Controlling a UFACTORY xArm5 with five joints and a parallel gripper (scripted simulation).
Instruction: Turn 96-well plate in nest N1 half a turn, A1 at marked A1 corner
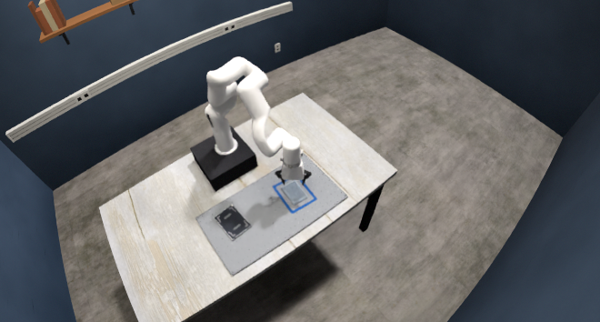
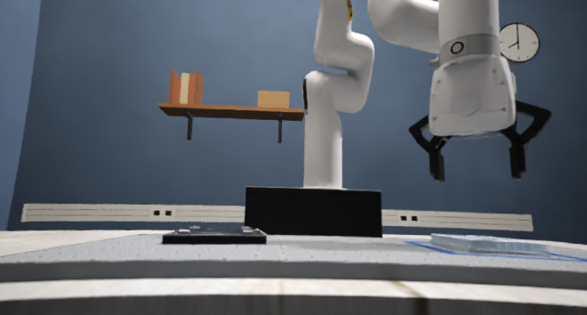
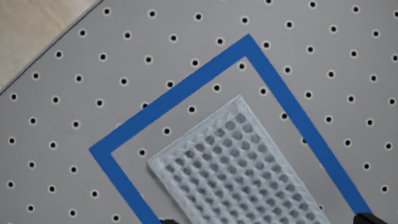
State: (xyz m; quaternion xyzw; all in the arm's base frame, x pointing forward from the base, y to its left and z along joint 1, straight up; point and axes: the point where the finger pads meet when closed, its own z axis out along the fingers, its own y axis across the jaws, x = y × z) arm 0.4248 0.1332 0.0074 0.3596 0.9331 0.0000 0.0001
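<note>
My gripper is now 90 mm above the 96-well plate. Also, from my hand: black plate nest 60 mm behind, 340 mm to the right, 90 mm below.
</note>
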